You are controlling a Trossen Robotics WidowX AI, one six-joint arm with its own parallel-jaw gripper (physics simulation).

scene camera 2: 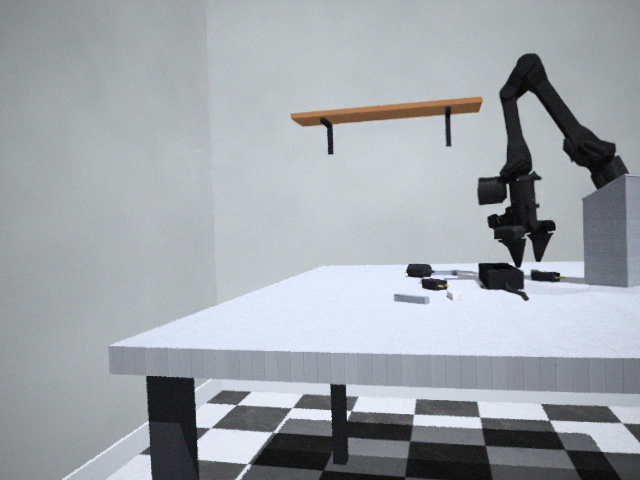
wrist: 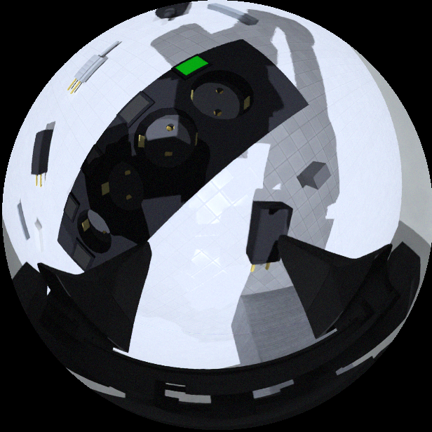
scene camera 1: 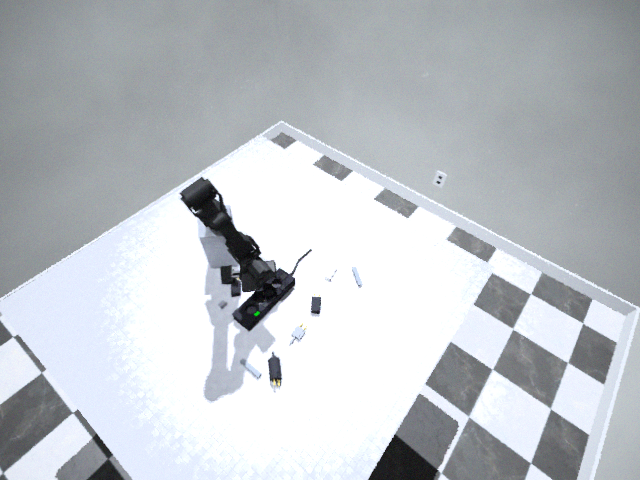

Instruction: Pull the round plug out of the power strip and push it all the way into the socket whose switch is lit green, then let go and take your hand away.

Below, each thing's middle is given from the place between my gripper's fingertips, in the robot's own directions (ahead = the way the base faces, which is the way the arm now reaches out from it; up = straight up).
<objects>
Right now my hand is 8 cm short of the black power strip (scene camera 1: 252,310), 8 cm to the right of it and 2 cm above it.
</objects>
